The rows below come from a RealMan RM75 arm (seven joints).
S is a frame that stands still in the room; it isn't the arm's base.
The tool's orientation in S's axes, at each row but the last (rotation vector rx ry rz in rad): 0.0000 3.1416 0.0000; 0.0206 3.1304 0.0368; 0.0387 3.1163 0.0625; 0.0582 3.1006 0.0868; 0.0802 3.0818 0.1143; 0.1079 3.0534 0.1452; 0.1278 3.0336 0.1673; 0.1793 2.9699 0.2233
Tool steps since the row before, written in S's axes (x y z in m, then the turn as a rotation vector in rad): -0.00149 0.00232 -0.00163 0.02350 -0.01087 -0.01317; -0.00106 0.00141 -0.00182 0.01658 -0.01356 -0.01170; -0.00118 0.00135 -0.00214 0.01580 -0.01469 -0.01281; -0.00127 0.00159 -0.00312 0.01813 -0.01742 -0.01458; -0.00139 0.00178 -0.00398 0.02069 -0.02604 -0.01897; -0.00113 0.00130 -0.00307 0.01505 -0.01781 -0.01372; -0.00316 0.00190 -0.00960 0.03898 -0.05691 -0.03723; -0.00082 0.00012 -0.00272 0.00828 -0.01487 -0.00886
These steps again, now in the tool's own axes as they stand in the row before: 0.00149 0.00232 0.00163 -0.02350 -0.01087 0.01317; 0.00110 0.00135 0.00184 -0.01663 -0.01361 0.01156; 0.00126 0.00123 0.00216 -0.01586 -0.01481 0.01261; 0.00145 0.00136 0.00315 -0.01822 -0.01755 0.01431; 0.00170 0.00140 0.00401 -0.02100 -0.02633 0.01821; 0.00146 0.00092 0.00307 -0.01520 -0.01802 0.01327; 0.00422 0.00054 0.00936 -0.04016 -0.05755 0.03491; 0.00122 -0.00040 0.00254 -0.00875 -0.01511 0.00796
